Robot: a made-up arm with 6 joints.
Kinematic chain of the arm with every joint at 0, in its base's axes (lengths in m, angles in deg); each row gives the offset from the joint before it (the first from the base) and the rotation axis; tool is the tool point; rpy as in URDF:
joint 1: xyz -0.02 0 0.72 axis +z
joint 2: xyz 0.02 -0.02 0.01 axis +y
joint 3: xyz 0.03 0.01 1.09 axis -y
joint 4: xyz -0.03 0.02 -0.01 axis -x
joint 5: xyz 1.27 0.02 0 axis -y
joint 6: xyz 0 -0.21 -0.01 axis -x
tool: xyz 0.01 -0.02 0 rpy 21.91 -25.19 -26.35
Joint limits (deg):
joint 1: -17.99..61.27
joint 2: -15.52..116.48
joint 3: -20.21..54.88
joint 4: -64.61..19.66
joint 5: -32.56..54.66
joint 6: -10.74..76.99
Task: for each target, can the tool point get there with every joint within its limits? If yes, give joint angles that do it. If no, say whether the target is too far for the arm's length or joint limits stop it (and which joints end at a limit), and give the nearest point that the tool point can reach.
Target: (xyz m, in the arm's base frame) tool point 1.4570 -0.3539 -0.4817
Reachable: yes | joints -9.48 89.31 26.12 -57.17 10.81 47.11
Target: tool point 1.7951 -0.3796 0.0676
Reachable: yes | joints -7.06 71.49 25.80 -37.09 3.30 64.45
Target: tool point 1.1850 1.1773 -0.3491
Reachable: yes | joints 50.91 86.83 24.80 -6.51 41.22 49.28
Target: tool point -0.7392 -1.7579 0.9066
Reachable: no: joint limits stop it (at a limit: joint 1, joint 2, joint 3, joint 5, joint 6) | nearest point 0.8619 -0.4774 1.5905 | short by 2.161 m
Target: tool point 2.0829 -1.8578 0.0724
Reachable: no: too far | nearest point 2.0119 -0.8683 0.1685 | short by 0.997 m
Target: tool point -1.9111 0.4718 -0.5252
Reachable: no: joint limits stop it (at a limit: joint 1, joint 2, joint 3, joint 4, joint 6) | nearest point -0.1098 -0.0495 -0.4976 | short by 1.875 m
